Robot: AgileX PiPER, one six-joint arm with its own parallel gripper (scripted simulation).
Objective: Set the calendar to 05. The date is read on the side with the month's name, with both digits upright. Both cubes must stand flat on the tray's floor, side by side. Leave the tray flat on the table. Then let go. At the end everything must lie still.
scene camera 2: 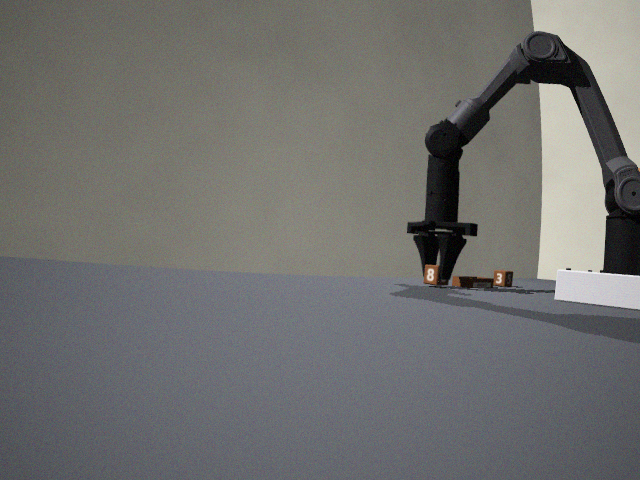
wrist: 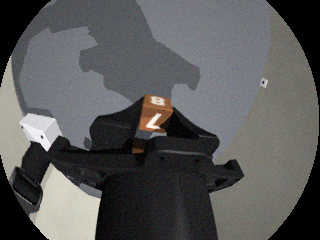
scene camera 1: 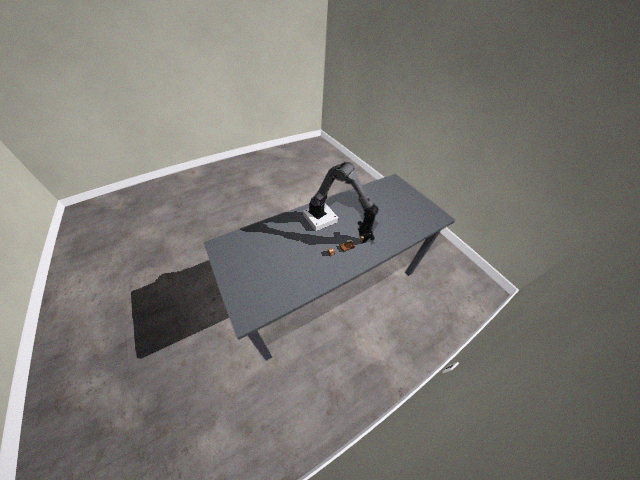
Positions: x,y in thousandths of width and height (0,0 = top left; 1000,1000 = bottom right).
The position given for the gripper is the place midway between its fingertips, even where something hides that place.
In view: the gripper (scene camera 2: 682,580).
The gripper is seen too in the wrist view (wrist: 483,460).
